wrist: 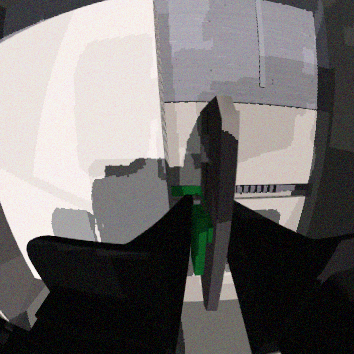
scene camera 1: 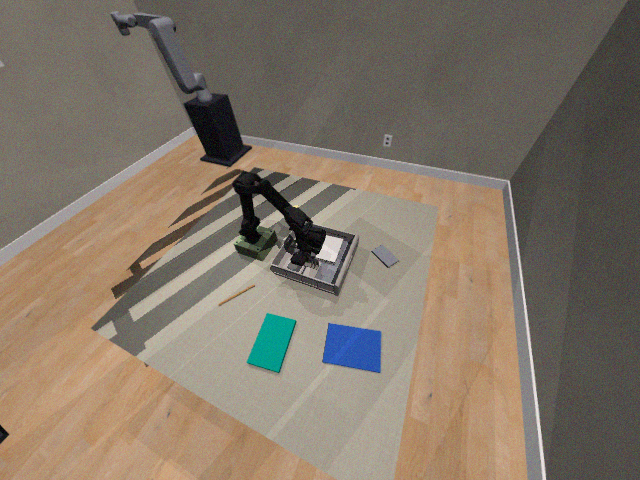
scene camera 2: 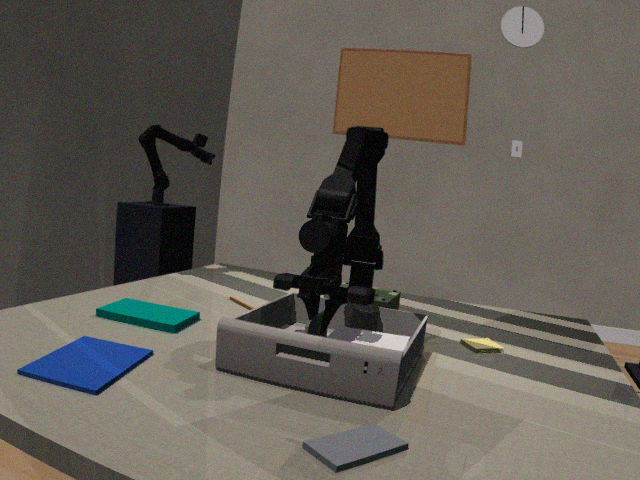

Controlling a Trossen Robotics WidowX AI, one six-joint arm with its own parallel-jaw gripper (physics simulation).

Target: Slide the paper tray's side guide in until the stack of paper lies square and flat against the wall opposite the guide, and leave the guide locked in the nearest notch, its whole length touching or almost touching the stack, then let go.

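Frame: origin at the arm's base, x ahead, y left, z up, level; metres.
Seen in the pictures: gripper, fingertip midpoint: [wrist: 203,201] [scene camera 1: 308,258] [scene camera 2: 317,332]; arm's base at its link origin: [scene camera 1: 252,238].
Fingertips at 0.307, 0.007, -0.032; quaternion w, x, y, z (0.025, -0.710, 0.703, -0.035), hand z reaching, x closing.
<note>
Pixels of each thing's top centre, then the offset from my fingertips to it, as dx, dy, dz. "*": a spot on its surface instead.
- grey paper tray at a spot on its surface: [scene camera 2: 248,351] * +0.194, -0.048, +0.004
- white paper stack at its top centre: [wrist: 56,176] [scene camera 2: 364,345] [scene camera 1: 319,245] +0.014, +0.097, -0.003
- upright dark side guide at a spot on its surface: [wrist: 221,175] * +0.025, -0.001, +0.033
- notched strip at a spot on its surface: [wrist: 257,189] * -0.006, -0.052, -0.037
- teal block at its top centre: [scene camera 2: 148,310] [scene camera 1: 272,340] +0.024, -0.388, -0.028
- blue sheet at its top centre: [scene camera 2: 89,359] [scene camera 1: 352,346] +0.321, -0.285, -0.038
- grey slab at its top centre: [scene camera 2: 356,443] [scene camera 1: 385,255] +0.333, +0.181, -0.036
- brown stick at its top centre: [scene camera 2: 246,304] [scene camera 1: 236,294] -0.237, -0.276, -0.039
- yellow pad at its top centre: [scene camera 2: 482,342] -0.257, +0.310, -0.035
The grey paper tray [scene camera 1: 349,262] [scene camera 2: 248,351] stands on the table. The white paper stack [scene camera 1: 329,249] [scene camera 2: 387,341] [wrist: 115,120] lies in it, left of the guide in the wrist view. The upright dark side guide [wrist: 221,175] stands apart from the stack, with a strip of tray floor between them. Its green latch [wrist: 201,240] is at its left face, near the notched strip [wrist: 257,189]. My gripper [scene camera 1: 311,264] [scene camera 2: 315,328] [wrist: 203,201] reaches into the tray and is shut on the latch and guide, one finger at each side. The stack's far edge is hidden.
A teal block [scene camera 1: 271,342] [scene camera 2: 147,314], a blue sheet [scene camera 1: 353,347] [scene camera 2: 85,364], a grey slab [scene camera 1: 385,255] [scene camera 2: 356,445], a brown stick [scene camera 1: 236,295] [scene camera 2: 240,303] and a yellow pad [scene camera 2: 481,345] lie around the tray. The green arm base [scene camera 1: 255,243] stands beside it.
</note>
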